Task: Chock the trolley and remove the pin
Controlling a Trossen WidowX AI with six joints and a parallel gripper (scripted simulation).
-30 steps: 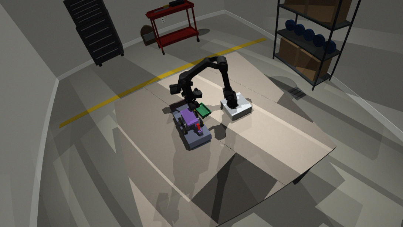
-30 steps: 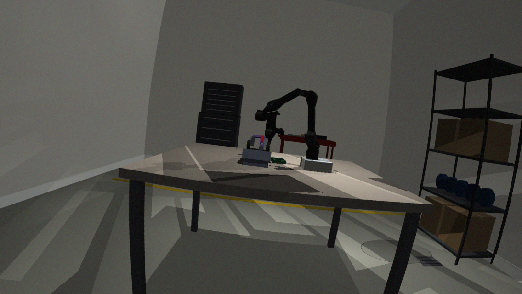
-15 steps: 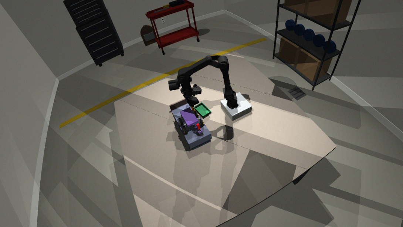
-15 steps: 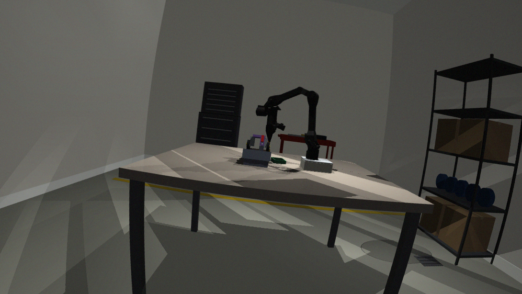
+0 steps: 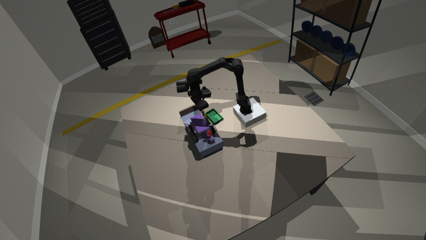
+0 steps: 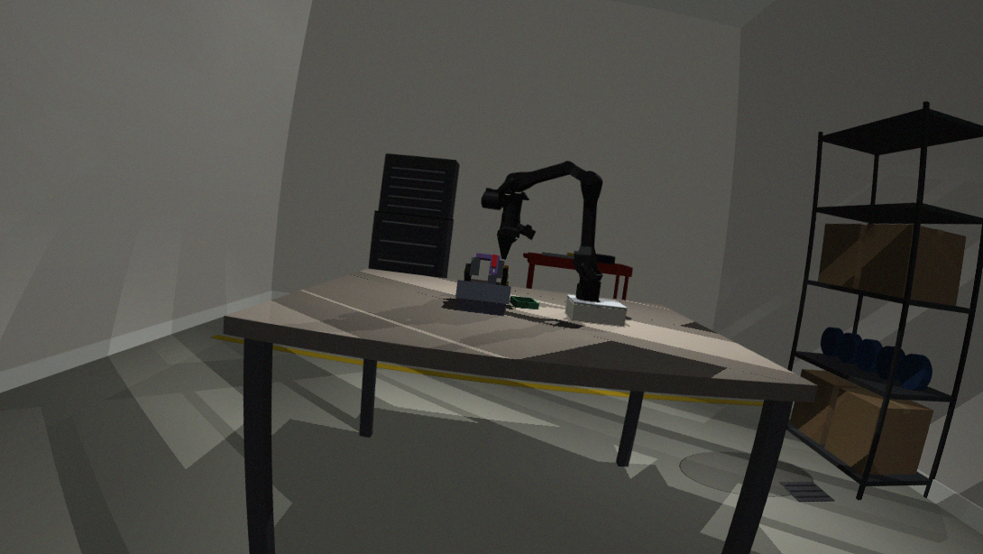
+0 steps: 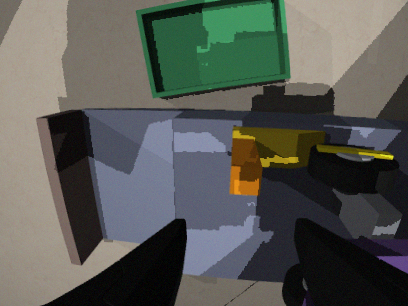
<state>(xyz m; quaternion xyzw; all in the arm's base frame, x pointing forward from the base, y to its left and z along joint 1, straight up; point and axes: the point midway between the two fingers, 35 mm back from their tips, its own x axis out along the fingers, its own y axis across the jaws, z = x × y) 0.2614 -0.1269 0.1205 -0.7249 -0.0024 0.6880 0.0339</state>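
The red-headed stop pin is 5 cm ahead of my gripper tip, 21 cm to the left of it and 2 cm below it. Also, from my gripper tip: purple trolley (6 cm ahead, 11 cm to the left, 3 cm below); green tray (8 cm behind, 15 cm below); yellow chock (1 cm behind, 3 cm to the left, 6 cm below).
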